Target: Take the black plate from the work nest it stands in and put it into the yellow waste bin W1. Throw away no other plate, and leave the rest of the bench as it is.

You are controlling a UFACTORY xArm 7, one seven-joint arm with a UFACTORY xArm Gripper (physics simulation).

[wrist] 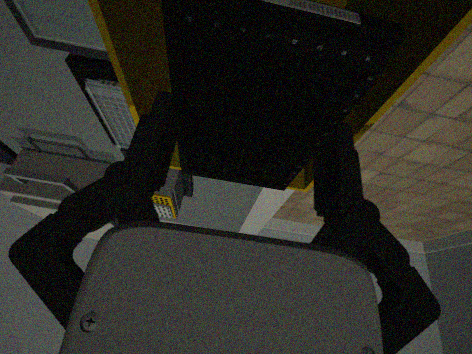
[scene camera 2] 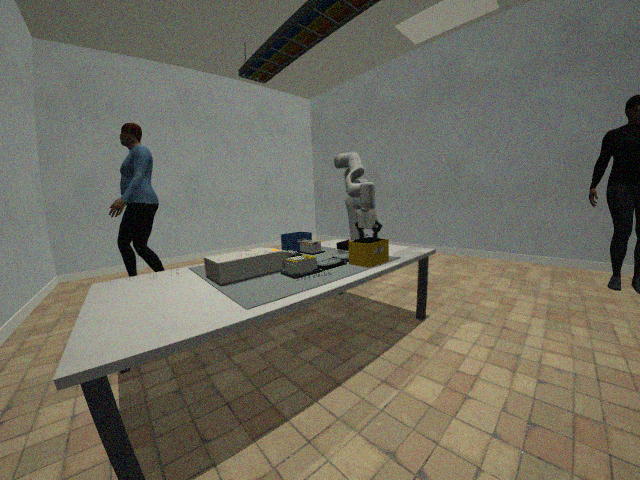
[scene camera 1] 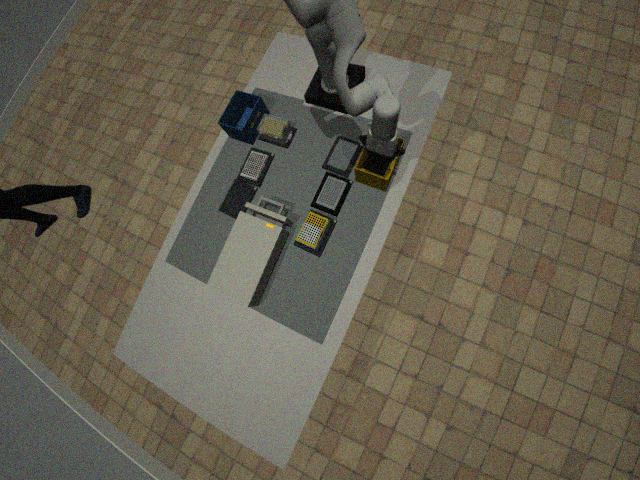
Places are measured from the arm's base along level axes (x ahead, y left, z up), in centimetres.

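Pixels of known places: gripper, between the fingertips: [wrist: 251, 124] [scene camera 2: 368, 239] [scene camera 1: 380, 155].
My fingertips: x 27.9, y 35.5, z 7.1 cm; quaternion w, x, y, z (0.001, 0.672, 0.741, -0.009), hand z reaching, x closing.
Note:
Ahead of a thing's pixels: the offset from my fingertips to its top centre. "pt": to the spot under its first point.
My gripper [scene camera 1: 381, 155] [scene camera 2: 368, 233] [wrist: 251, 124] points down over the yellow waste bin @[dz -0.5, dx -0.9, dy -0.5 cm] [scene camera 1: 370, 178] [scene camera 2: 368, 253] [wrist: 141, 42] and is shut on the black plate @[dz +0.5, dx +0.5, dy +0.0 cm] [scene camera 1: 377, 164] [wrist: 250, 80]. The fingers hold the plate by two opposite sides. The plate lies roughly flat at the bin's mouth, with yellow walls around it in the wrist view. In scene camera 2 the plate is largely hidden, near rim height; its exact depth is hard to tell. A dark-framed nest @[pt dz -10.5, dx +1.6, dy -16.6 cm] [scene camera 1: 341, 155] with a grey inside lies beside the bin.
A pale plate @[dz -9.9, dx +18.2, dy -12.4 cm] [scene camera 1: 331, 192] sits in a dark nest, near a yellow-and-white rack @[dz -4.8, dx +35.9, dy -10.3 cm] [scene camera 1: 313, 229] [scene camera 2: 300, 265]. A blue bin @[dz -0.5, dx +4.8, dy -64.8 cm] [scene camera 1: 240, 114] [scene camera 2: 295, 241], a yellowish box @[dz -4.8, dx +3.6, dy -49.2 cm] [scene camera 1: 273, 126], a white rack @[dz -9.9, dx +22.1, dy -49.7 cm] [scene camera 1: 255, 164], a dark pad @[pt dz -11.3, dx +38.8, dy -49.3 cm] [scene camera 1: 236, 198] and a long pale device [scene camera 1: 249, 253] [scene camera 2: 242, 268] stand farther off.

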